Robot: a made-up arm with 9 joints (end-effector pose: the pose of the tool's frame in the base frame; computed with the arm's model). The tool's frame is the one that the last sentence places. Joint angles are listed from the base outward.
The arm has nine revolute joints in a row. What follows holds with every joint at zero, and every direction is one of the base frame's. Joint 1 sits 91.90 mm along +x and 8.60 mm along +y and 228.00 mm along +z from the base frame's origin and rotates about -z. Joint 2 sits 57.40 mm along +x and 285.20 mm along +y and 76.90 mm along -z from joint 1 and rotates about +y. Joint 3 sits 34.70 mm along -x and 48.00 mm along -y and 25.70 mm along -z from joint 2 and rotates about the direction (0.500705, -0.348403, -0.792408). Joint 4 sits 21.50 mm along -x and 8.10 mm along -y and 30.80 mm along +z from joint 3 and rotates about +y. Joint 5 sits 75.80 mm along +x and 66.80 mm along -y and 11.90 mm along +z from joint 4 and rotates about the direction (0.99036, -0.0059, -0.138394). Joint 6 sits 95.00 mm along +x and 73.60 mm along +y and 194.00 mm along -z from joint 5 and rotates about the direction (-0.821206, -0.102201, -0.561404). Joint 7 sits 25.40 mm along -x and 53.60 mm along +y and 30.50 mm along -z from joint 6 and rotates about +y. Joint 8 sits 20.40 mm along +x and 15.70 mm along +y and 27.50 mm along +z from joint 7 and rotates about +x. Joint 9 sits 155.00 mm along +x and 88.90 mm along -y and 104.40 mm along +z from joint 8 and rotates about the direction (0.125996, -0.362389, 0.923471). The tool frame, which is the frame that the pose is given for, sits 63.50 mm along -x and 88.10 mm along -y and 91.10 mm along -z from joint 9; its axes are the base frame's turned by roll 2.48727, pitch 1.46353 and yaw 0.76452 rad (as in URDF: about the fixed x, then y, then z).
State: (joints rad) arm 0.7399 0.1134 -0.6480 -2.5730 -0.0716 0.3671 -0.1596 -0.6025 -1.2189
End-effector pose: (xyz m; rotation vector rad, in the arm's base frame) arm 0.2781 0.2890 0.3630 -2.6441 1.2814 -0.5599
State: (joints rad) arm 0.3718 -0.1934 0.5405 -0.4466 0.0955 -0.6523 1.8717 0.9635 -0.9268
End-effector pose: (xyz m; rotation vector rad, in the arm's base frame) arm 0.4000 0.0970 0.0536 -0.5630 -1.5914 1.6348
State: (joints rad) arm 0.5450 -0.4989 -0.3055 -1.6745 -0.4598 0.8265 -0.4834 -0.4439 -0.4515
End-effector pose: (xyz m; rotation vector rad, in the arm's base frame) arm 0.2755 0.2225 0.3009 1.4090 -2.5299 0.3286
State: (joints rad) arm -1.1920 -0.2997 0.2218 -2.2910 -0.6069 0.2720 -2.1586 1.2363 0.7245
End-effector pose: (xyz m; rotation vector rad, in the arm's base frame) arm -0.2041 0.0251 0.2573 -0.5054 -2.0168 0.7061
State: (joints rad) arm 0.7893 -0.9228 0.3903 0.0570 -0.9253 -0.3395 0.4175 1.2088 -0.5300
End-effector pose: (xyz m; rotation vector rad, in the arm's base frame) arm 0.3203 -0.2365 0.0023 -2.8622 -0.4523 0.9550
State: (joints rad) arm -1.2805 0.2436 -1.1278 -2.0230 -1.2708 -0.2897 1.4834 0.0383 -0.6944
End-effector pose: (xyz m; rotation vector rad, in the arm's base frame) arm -0.0580 0.4347 0.3898 0.7779 0.8334 -0.7474
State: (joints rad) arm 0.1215 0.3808 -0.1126 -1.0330 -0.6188 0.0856 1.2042 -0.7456 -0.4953
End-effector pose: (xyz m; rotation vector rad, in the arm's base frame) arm 0.4993 0.0913 0.1816 0.3041 -0.1970 -2.4106
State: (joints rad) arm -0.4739 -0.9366 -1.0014 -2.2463 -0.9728 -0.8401 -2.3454 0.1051 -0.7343
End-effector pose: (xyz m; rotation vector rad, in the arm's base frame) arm 0.0140 0.1960 0.4534 0.5447 -0.0479 -2.9205
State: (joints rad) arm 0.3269 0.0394 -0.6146 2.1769 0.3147 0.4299 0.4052 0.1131 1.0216
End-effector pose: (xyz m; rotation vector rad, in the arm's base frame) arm -0.2186 0.0494 0.1896 0.1883 -1.5262 1.7121
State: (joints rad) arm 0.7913 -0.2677 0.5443 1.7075 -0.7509 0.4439 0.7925 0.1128 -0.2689
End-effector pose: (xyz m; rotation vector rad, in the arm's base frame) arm 0.1131 0.1769 -0.1793 0.0476 -1.2896 2.4081
